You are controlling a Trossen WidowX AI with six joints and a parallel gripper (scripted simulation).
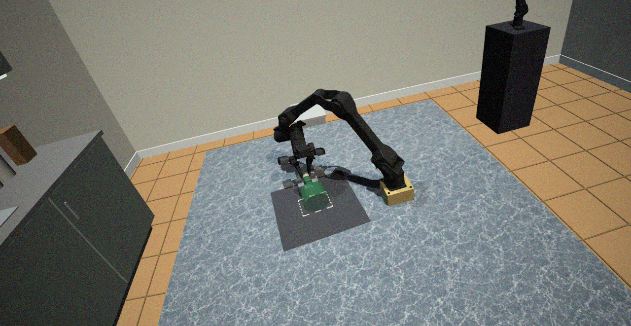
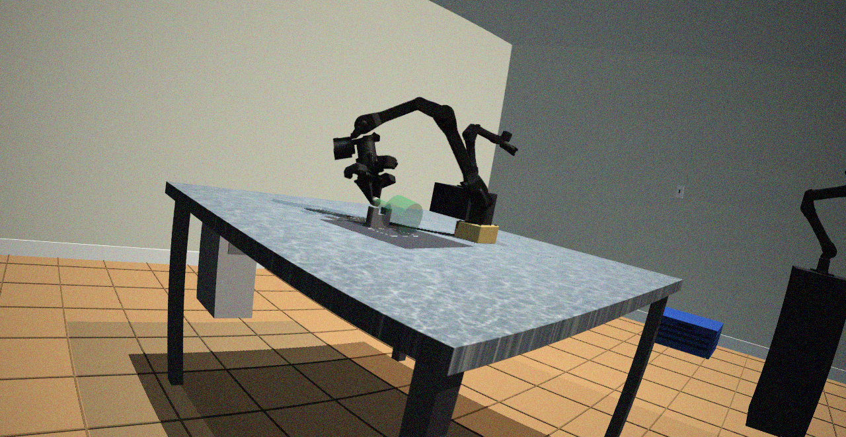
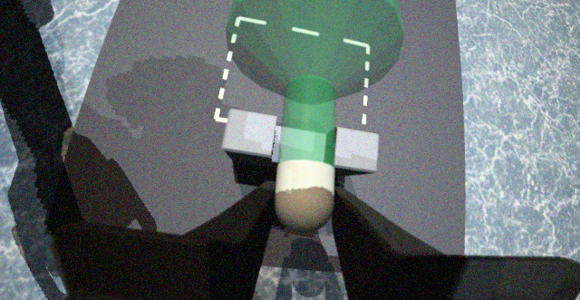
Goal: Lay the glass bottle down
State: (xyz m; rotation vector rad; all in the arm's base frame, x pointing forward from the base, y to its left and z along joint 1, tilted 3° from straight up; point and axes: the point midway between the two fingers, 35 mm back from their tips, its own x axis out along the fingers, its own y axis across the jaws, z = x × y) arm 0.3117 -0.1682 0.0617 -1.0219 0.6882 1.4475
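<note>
The dark mat is 100 mm to the left of my gripper tip, 70 mm below it and 10 mm behind it. Also, from my gripper tip: green glass bottle (50 mm to the left, 10 mm behind).
</note>
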